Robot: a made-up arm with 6 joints. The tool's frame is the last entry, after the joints.
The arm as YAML. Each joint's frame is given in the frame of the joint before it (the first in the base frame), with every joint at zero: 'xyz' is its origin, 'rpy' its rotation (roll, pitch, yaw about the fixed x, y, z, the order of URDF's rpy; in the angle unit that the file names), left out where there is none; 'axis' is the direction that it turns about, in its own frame. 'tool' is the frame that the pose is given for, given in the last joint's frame.
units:
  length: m
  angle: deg
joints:
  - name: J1
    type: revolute
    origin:
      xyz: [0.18, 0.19, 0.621]
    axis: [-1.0, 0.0, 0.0]
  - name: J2
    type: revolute
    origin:
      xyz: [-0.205, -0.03, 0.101]
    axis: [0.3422, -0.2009, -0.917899]
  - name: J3
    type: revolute
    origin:
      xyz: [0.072, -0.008, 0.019]
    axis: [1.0, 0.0, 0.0]
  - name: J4
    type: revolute
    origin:
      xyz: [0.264, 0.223, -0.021]
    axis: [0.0, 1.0, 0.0]
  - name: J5
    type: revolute
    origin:
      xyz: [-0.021, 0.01, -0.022]
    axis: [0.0, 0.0, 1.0]
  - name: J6
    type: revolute
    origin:
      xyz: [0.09, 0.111, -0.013]
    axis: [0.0, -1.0, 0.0]
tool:
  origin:
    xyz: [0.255, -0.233, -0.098]
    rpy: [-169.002, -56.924, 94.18]
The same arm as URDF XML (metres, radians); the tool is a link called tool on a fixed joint. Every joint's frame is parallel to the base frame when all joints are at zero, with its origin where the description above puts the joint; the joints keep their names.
<robot name="arm">
<link name="base_link"/>
<link name="link1"/>
<link name="link2"/>
<link name="link3"/>
<link name="link4"/>
<link name="link5"/>
<link name="link6"/>
<link name="tool"/>
<joint name="J1" type="continuous"><parent link="base_link"/><child link="link1"/><origin xyz="0.1800 0.1900 0.6210"/><axis xyz="-1 0 0"/></joint>
<joint name="J2" type="continuous"><parent link="link1"/><child link="link2"/><origin xyz="-0.2050 -0.0300 0.1010"/><axis xyz="0.3422 -0.2009 -0.917899"/></joint>
<joint name="J3" type="continuous"><parent link="link2"/><child link="link3"/><origin xyz="0.0720 -0.0080 0.0190"/><axis xyz="1 0 0"/></joint>
<joint name="J4" type="continuous"><parent link="link3"/><child link="link4"/><origin xyz="0.2640 0.2230 -0.0210"/><axis xyz="0 1 0"/></joint>
<joint name="J5" type="continuous"><parent link="link4"/><child link="link5"/><origin xyz="-0.0210 0.0100 -0.0220"/><axis xyz="0 0 1"/></joint>
<joint name="J6" type="continuous"><parent link="link5"/><child link="link6"/><origin xyz="0.0900 0.1110 -0.0130"/><axis xyz="0 -1 0"/></joint>
<joint name="tool_joint" type="fixed"><parent link="link6"/><child link="tool"/><origin xyz="0.2550 -0.2330 -0.0980" rpy="-2.9496 -0.9935 1.6438"/></joint>
</robot>

